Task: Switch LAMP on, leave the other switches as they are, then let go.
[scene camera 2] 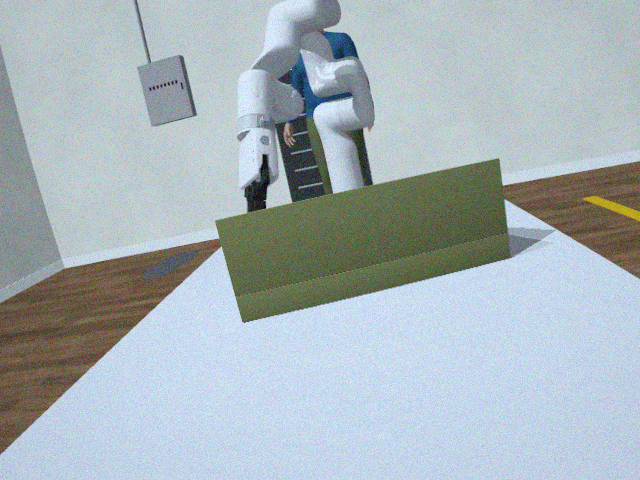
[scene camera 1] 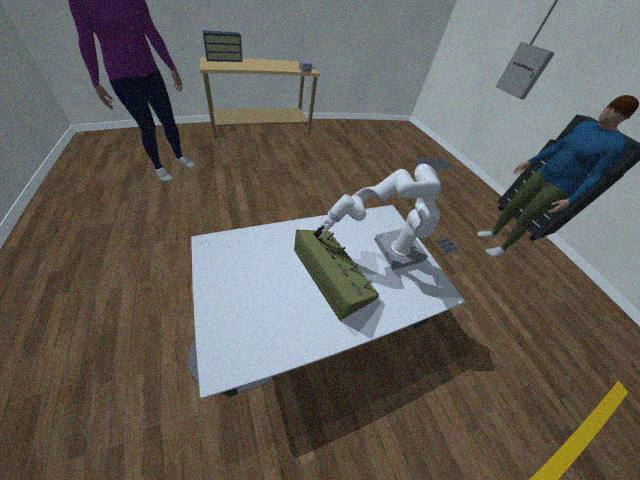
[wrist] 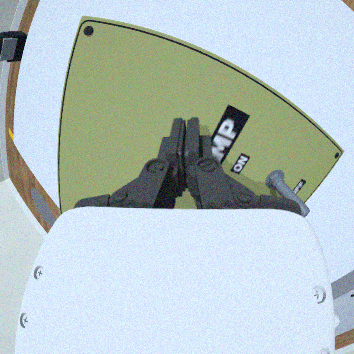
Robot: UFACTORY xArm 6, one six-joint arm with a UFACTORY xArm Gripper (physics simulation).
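Pixels of known places: gripper, fingertip midpoint: point(scene camera 1: 315, 235) point(wrist: 187, 135); arm's base, link origin: point(scene camera 1: 400, 248).
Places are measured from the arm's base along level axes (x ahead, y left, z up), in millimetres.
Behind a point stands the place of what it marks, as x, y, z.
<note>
The olive switch box point(scene camera 1: 323, 273) {601, 22, 109} point(scene camera 2: 361, 232) {605, -40, 58} point(wrist: 125, 85) {572, -233, 111} stands on the white table, with several levers along its sloped top. In the wrist view the LAMP label point(wrist: 231, 131) {495, -234, 72} is partly covered by the fingers. The ON label point(wrist: 240, 163) {473, -213, 62} is beside it. The grey LAMP lever point(wrist: 290, 193) {419, -220, 63} leans to the side of the OFF label point(wrist: 300, 187) {394, -221, 22}. My gripper point(scene camera 1: 317, 233) {518, -220, 98} point(scene camera 2: 256, 205) point(wrist: 187, 135) {518, -220, 98} is shut and empty. It is low over the LAMP end of the box, on the ON side of the lever and apart from it. In scene camera 2 the box hides the fingertips and levers.
Other levers point(scene camera 1: 354, 267) {403, 27, 63} point(scene camera 1: 367, 284) {399, 147, 61} stand farther along the box. The arm's base plate point(scene camera 1: 385, 248) {94, -41, -6} is on the white table point(scene camera 1: 248, 320) {998, 38, -53} point(scene camera 2: 361, 387) {894, -98, -53}. A person in blue point(scene camera 1: 584, 155) and a person in purple point(scene camera 1: 126, 46) are away from the table.
</note>
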